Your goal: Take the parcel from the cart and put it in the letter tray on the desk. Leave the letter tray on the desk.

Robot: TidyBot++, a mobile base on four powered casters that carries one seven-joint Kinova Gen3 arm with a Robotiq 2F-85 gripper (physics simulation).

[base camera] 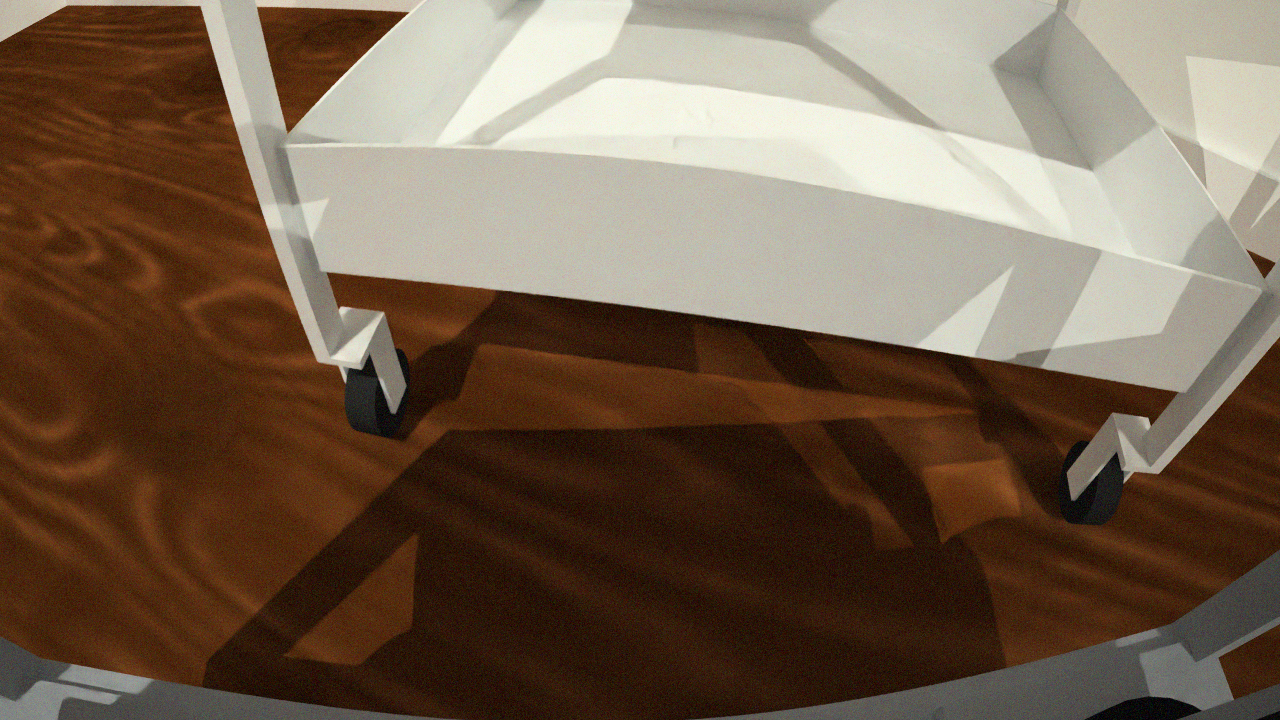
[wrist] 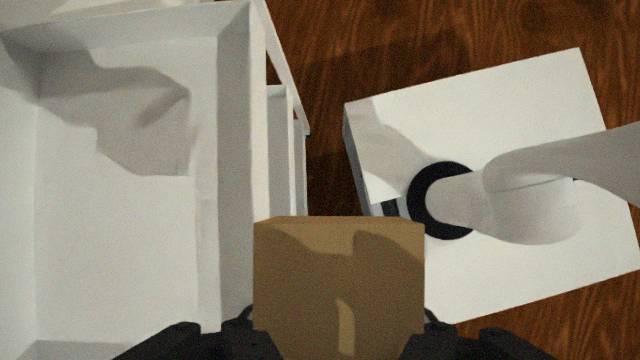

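Seen in the pictures: gripper, between the fingertips: (wrist: pixel 337 315); arm's base, origin of its link: (wrist: pixel 447 200).
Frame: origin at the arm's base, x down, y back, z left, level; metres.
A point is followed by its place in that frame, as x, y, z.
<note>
The parcel (wrist: pixel 339 280) {-0.542, -0.224, -0.028} is a brown box in the lower middle of the wrist view. My gripper (wrist: pixel 337 315) {-0.491, -0.232, 0.001} is shut on it, with black fingers at its left and right sides. The parcel is held up over the right edge of the white cart (wrist: pixel 235 150) {-0.266, -0.324, -0.146} (base camera: pixel 671 214) {0.219, -0.309, -0.027}, between the cart's tray and my base. In the base camera view the cart's lower tray, front legs and two black casters show. The gripper and the parcel do not show there. The desk and the letter tray do not show in either view.
The white top of my mobile base (wrist: pixel 500 110) {0.014, 0.167, -0.154} is at the right in the wrist view, with the arm (wrist: pixel 530 210) {-0.323, -0.026, 0.005} rising from a black ring on it. The base's grey frame (base camera: pixel 1154 653) runs along the bottom of the base camera view, close to the cart's casters. The floor is dark wood.
</note>
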